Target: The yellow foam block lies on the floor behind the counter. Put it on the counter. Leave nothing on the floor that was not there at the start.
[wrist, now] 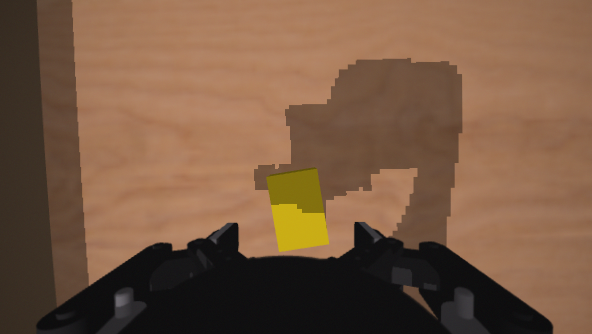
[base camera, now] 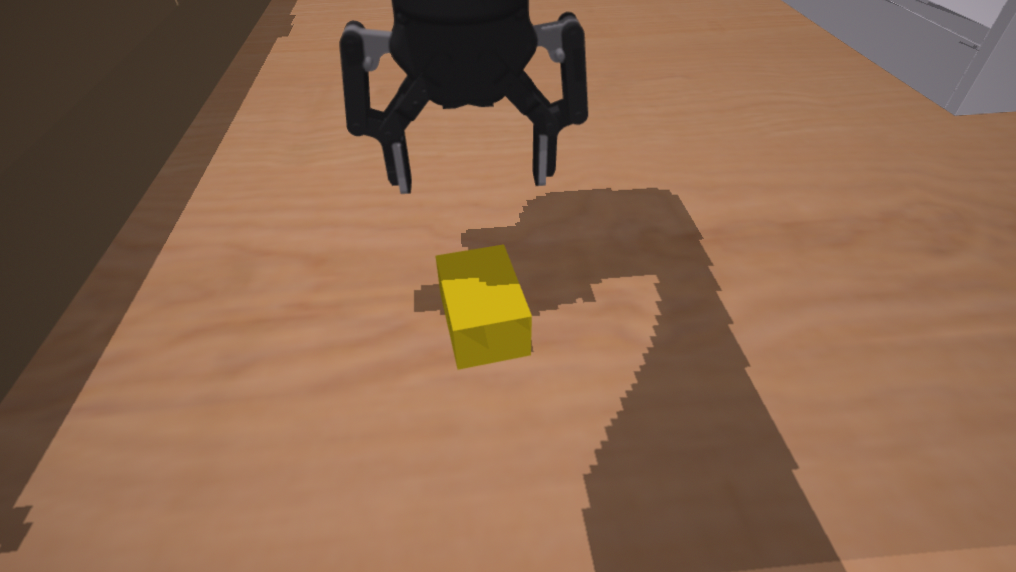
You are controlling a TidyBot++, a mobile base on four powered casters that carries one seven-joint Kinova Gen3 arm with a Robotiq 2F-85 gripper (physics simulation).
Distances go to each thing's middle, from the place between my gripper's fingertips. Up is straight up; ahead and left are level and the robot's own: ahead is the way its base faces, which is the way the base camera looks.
My gripper is now 110 mm above the yellow foam block [base camera: 488,318].
